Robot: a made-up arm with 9 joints. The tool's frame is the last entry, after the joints.
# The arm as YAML. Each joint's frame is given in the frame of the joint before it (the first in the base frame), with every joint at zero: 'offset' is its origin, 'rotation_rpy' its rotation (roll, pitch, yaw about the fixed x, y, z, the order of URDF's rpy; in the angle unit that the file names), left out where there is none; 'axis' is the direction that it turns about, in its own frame. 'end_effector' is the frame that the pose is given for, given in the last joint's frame.
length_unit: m
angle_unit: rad
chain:
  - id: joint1
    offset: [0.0, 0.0, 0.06]
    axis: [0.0, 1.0, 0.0]
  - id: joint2
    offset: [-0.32, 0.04, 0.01]
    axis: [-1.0, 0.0, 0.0]
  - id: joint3
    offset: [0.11, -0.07, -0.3]
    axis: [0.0, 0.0, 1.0]
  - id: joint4
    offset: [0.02, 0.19, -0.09]
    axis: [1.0, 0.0, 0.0]
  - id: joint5
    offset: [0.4, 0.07, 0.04]
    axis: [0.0, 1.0, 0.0]
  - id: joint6
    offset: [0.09, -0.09, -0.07]
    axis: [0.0, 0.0, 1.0]
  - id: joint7
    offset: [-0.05, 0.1, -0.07]
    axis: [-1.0, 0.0, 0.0]
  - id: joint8
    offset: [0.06, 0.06, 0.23]
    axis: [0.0, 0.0, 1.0]
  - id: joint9
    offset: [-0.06, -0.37, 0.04]
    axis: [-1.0, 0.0, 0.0]
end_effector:
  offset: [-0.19, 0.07, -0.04]
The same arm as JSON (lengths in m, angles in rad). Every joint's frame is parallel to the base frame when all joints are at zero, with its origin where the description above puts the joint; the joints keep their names.
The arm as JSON. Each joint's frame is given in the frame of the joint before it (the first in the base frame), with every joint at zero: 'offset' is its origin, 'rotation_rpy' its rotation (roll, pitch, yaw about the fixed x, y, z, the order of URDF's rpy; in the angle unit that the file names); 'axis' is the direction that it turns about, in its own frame. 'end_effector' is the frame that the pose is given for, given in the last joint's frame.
{"length_unit": "m", "angle_unit": "rad", "chain": [
  {"id": "joint1", "offset": [0.0, 0.0, 0.06], "rotation_rpy": [0.0, 0.0, 0.0], "axis": "+y"},
  {"id": "joint2", "offset": [-0.32, 0.04, 0.01], "rotation_rpy": [0.0, 0.0, 0.0], "axis": "-x"},
  {"id": "joint3", "offset": [0.11, -0.07, -0.3], "rotation_rpy": [0.0, 0.0, 0.0], "axis": "+z"},
  {"id": "joint4", "offset": [0.02, 0.19, -0.09], "rotation_rpy": [0.0, 0.0, 0.0], "axis": "+x"},
  {"id": "joint5", "offset": [0.4, 0.07, 0.04], "rotation_rpy": [0.0, 0.0, 0.0], "axis": "+y"},
  {"id": "joint6", "offset": [0.09, -0.09, -0.07], "rotation_rpy": [0.0, 0.0, 0.0], "axis": "+z"},
  {"id": "joint7", "offset": [-0.05, 0.1, -0.07], "rotation_rpy": [0.0, 0.0, 0.0], "axis": "-x"},
  {"id": "joint8", "offset": [0.06, 0.06, 0.23], "rotation_rpy": [0.0, 0.0, 0.0], "axis": "+z"},
  {"id": "joint9", "offset": [-0.06, -0.37, 0.04], "rotation_rpy": [0.0, 0.0, 0.0], "axis": "-x"}
], "end_effector": {"offset": [-0.19, 0.07, -0.04], "rotation_rpy": [0.0, 0.0, 0.0]}}

